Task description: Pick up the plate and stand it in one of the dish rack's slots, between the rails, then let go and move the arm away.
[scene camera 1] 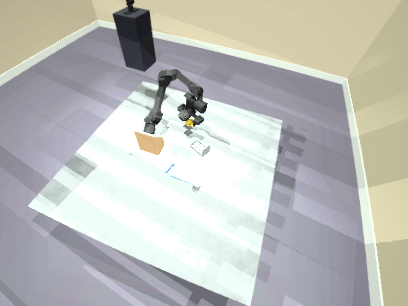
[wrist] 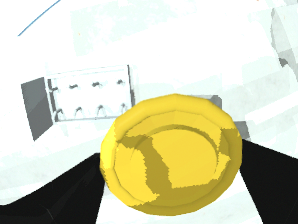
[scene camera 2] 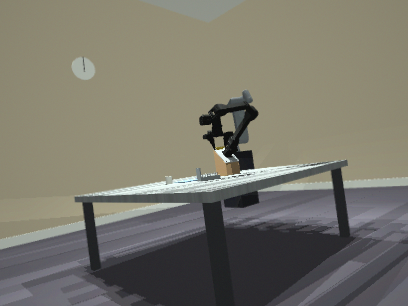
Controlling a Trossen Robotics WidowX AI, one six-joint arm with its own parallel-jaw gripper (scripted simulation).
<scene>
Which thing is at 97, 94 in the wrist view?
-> A dish rack.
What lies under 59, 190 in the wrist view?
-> The gripper.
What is the gripper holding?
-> A yellow plate.
</scene>
